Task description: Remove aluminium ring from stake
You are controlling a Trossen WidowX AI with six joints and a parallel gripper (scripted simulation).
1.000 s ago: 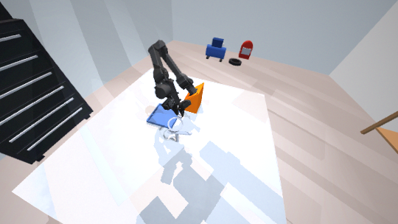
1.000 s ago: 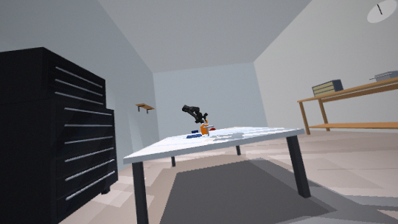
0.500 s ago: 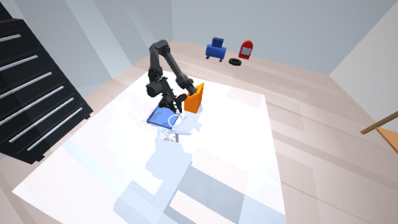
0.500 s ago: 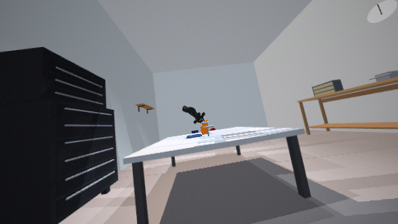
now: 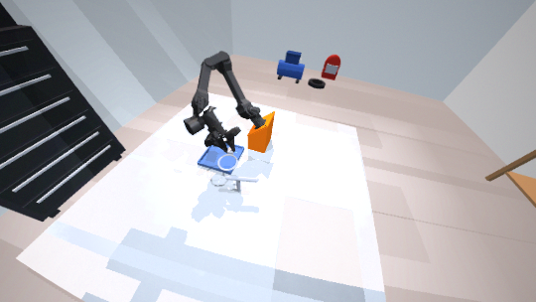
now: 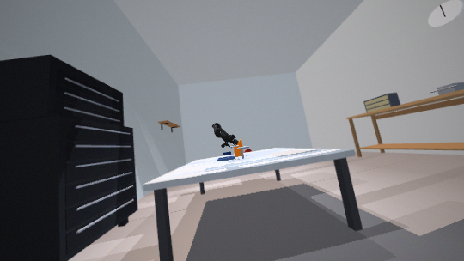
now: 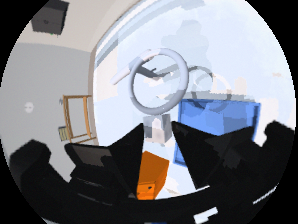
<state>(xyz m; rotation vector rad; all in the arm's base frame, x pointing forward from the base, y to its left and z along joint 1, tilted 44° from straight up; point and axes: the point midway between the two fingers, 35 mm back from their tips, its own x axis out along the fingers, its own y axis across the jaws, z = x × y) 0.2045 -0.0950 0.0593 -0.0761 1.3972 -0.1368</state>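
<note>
My gripper tip is 60 mm past the blue tray, 90 mm to the left of it and 120 mm above it. The rest, counted from my gripper tip: aluminium ring (50 mm ahead).
</note>
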